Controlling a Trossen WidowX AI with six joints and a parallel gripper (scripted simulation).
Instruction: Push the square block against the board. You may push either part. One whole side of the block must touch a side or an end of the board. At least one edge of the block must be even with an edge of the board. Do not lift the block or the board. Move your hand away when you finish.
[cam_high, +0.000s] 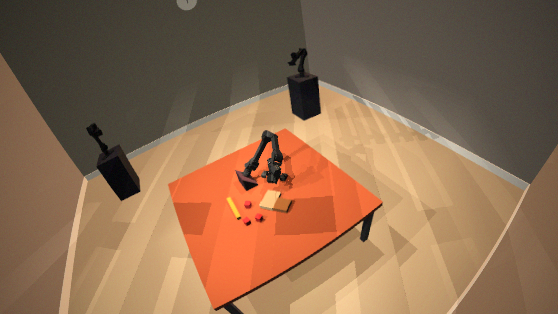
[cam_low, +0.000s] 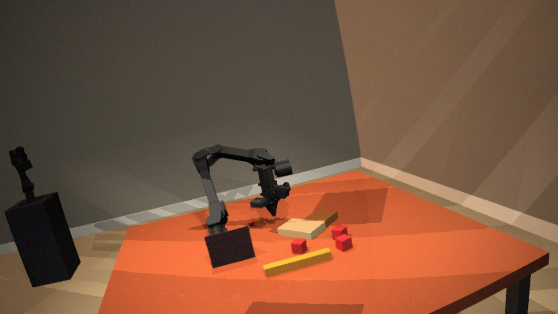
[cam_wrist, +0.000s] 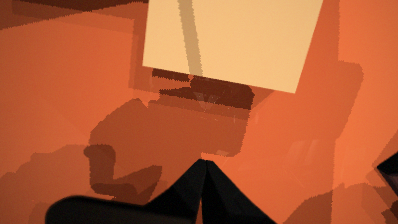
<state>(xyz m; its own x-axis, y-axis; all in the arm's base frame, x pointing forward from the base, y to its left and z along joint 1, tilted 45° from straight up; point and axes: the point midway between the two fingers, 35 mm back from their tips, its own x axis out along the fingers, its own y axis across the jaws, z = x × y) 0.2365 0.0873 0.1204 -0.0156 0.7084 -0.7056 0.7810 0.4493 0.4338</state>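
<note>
Right now the pale board is 100 mm to the right of my gripper tip, 80 mm ahead of it and 40 mm below it. Round my gripper tip: brown square block: 170 mm ahead, 60 mm to the right, 40 mm below; yellow bar: 360 mm to the right, 40 mm below, 20 mm behind.
</note>
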